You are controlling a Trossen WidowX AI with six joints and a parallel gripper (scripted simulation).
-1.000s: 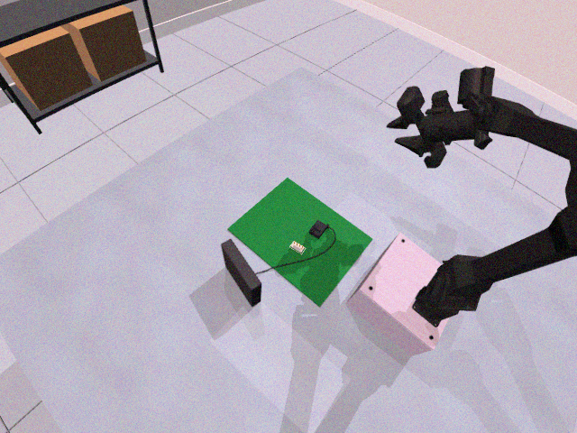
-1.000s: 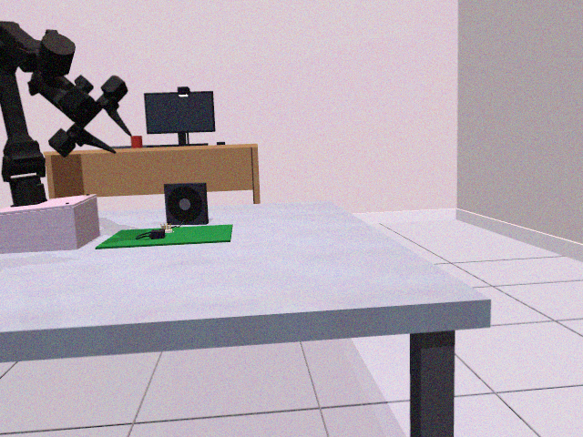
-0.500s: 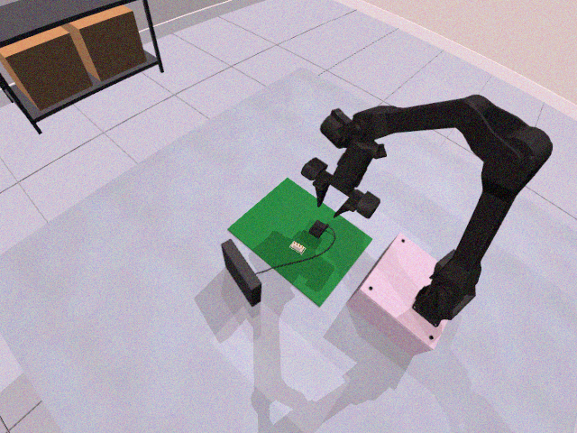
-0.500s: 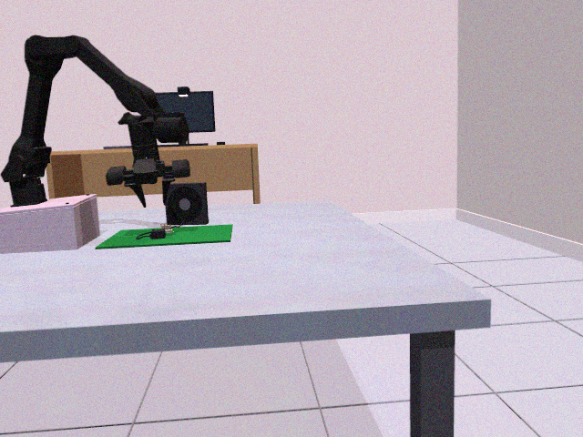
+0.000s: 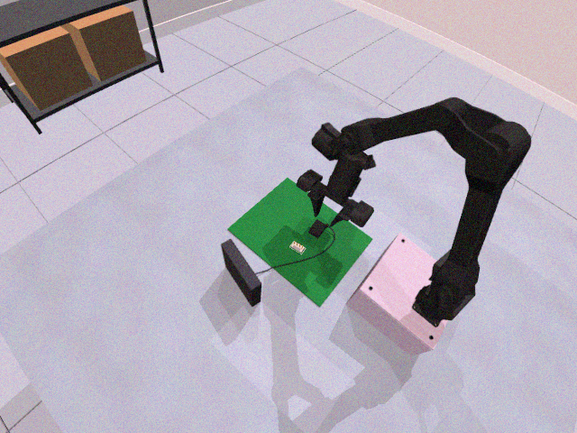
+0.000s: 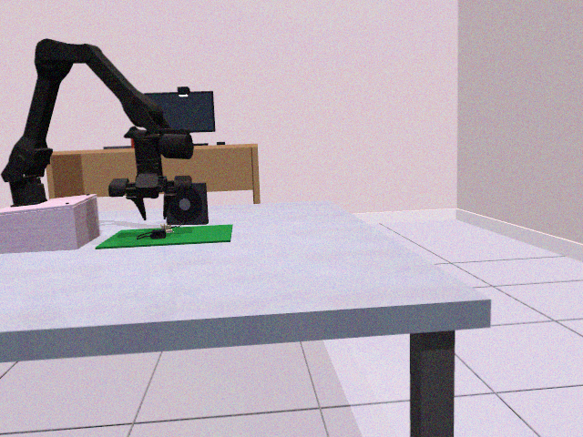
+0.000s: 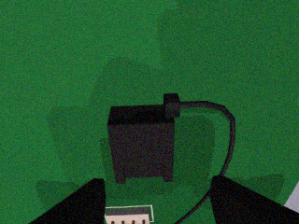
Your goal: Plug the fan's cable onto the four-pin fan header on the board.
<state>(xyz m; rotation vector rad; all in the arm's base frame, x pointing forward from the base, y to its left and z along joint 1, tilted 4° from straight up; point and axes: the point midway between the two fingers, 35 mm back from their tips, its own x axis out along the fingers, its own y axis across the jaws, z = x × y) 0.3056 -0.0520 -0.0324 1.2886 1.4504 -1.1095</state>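
Right now my gripper tip is 4 cm above the black plug, 1 cm to the right of it and 1 cm short of it. The rest, counted from my gripper tip: black fan 23 cm to the left, 5 cm ahead, 1 cm above; then green board 6 cm below, 4 cm to the left, 3 cm ahead.
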